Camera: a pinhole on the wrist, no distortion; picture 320 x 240 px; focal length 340.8 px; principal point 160.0 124.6 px. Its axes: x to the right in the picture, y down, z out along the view. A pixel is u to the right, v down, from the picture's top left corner.
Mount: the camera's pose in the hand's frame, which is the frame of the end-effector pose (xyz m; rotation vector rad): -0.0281 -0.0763 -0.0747 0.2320 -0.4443 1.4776
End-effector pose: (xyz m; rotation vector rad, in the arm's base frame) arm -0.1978 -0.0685 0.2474 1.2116 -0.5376 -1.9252
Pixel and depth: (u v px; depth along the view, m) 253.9 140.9 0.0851
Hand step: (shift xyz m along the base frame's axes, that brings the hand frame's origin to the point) -0.0347 0.0886 -0.0331
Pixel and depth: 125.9 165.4 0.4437
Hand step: -0.3463 0.2797 0.0122
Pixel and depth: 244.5 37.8 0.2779
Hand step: -0.2428 0.0679 0.0003
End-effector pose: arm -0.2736 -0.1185 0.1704 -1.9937 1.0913 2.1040
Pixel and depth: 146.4 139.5 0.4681
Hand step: -0.1296 0.4341 -0.0501
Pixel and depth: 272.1 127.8 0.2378
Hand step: -0.0864 0.1916 -0.0045
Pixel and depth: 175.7 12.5 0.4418
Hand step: -0.1843 0.3455 -0.1875
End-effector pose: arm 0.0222 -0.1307 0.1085 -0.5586 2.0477 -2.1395
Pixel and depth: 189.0 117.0 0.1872
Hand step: 0.1043 -0.0669 0.1302
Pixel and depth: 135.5 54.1 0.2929
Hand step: 0.1113 -0.1548 0.2193
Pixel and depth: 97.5 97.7 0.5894
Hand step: 0.2781 -0.3332 0.4091
